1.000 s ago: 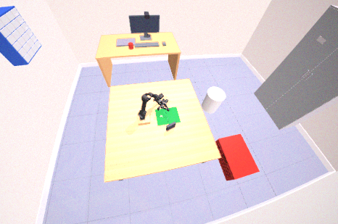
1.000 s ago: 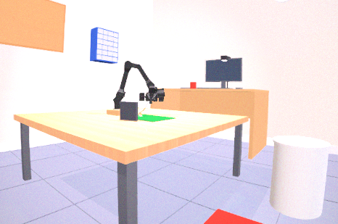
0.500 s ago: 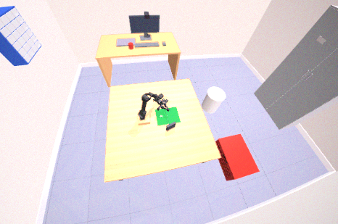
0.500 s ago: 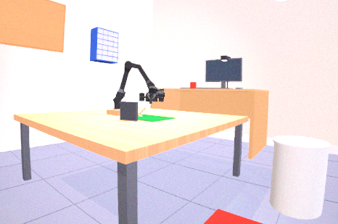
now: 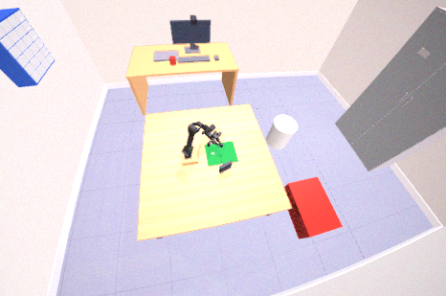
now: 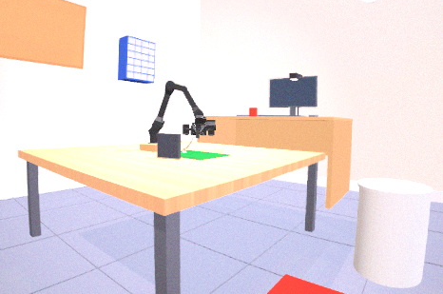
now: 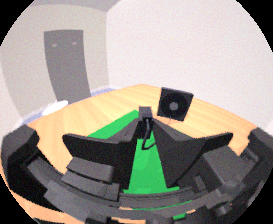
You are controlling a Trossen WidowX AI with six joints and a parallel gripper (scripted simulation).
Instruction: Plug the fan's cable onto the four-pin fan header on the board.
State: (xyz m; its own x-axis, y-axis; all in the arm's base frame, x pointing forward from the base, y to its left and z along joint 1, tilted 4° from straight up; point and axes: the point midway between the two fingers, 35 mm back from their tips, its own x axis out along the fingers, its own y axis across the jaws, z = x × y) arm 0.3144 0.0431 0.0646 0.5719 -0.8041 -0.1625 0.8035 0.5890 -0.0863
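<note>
Right now the green board is 13 cm below my gripper tip and 3 cm to the right of it. The rest, counted from my gripper tip: small dark plug (1 cm below); then dark fan (20 cm to the right, 6 cm below, 1 cm behind).
</note>
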